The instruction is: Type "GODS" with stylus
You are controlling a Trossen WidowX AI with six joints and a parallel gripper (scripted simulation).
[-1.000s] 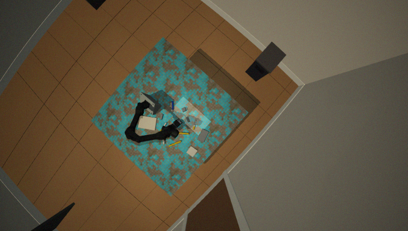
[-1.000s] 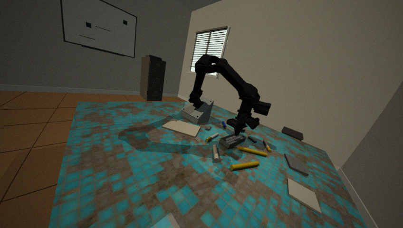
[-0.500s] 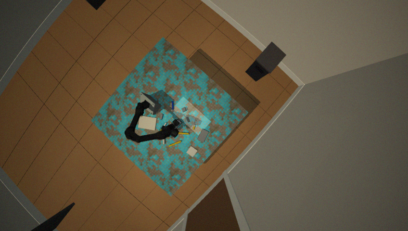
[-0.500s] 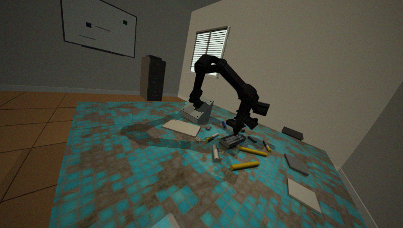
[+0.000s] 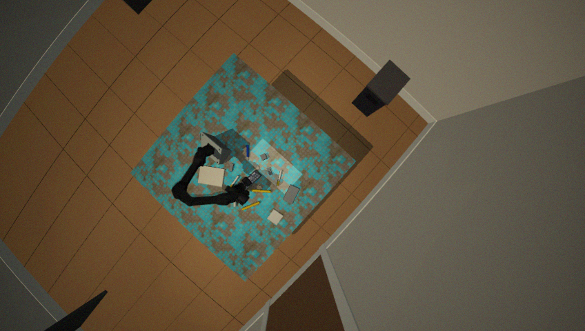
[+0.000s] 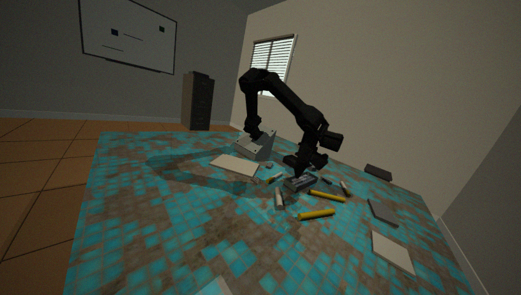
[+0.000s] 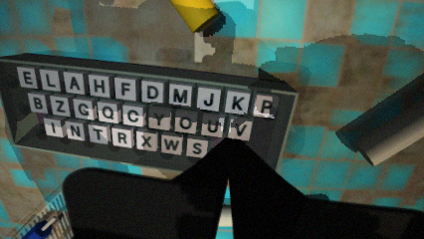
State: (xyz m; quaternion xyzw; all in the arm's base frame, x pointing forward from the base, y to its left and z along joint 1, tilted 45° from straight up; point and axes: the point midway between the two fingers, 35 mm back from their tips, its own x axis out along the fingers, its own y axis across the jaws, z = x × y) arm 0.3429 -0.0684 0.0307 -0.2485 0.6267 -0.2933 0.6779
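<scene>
My gripper tip is 190 mm to the right of the blue stylus, 140 mm past it and 30 mm above it. Also, from my gripper tip: grey cube (270 mm to the left, 40 mm behind, 30 mm below); white stylus tip (170 mm to the left, 120 mm behind, 30 mm below); grey-white pen (130 mm to the right, 30 mm below, 10 mm ahead).
</scene>
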